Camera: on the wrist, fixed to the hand. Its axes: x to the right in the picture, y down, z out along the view.
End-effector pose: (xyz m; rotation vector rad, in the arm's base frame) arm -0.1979 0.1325 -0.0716 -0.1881 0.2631 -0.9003
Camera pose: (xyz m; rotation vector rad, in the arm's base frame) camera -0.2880 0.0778 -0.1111 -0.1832 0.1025 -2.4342
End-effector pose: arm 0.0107 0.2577 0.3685 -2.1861 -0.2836 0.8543
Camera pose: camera 0.0576 0.2787 0.4686 -1.2429 -1.4756 -0.1207
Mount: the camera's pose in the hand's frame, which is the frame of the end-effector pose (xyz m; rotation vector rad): -0.0043 -0.0898 -0.0677 0.1544 0.1014 -1.5210
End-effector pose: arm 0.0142 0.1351 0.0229 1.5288 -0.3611 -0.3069
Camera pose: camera 0.0410 0.1965 -0.0675 1.6967 0.9698 -1.3767
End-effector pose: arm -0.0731 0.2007 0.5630 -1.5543 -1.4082 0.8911
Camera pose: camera -0.0478 0.1902 0.6722 -0.1088 -1.8133 -0.0484
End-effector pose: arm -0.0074 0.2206 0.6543 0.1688 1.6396 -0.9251
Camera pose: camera -0.1088 0.2051 0.7005 -1.0941 1.6314 -2.1574
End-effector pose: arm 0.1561 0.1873 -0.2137 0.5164 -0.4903 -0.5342
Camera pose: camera 0.1593 0.1454 -0.3181 1.0264 0.0598 -1.9133
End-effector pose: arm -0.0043 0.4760 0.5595 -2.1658 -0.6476 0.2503
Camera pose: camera -0.0141 0.4742 0.6716 -1.0417 -1.8713 -0.5921
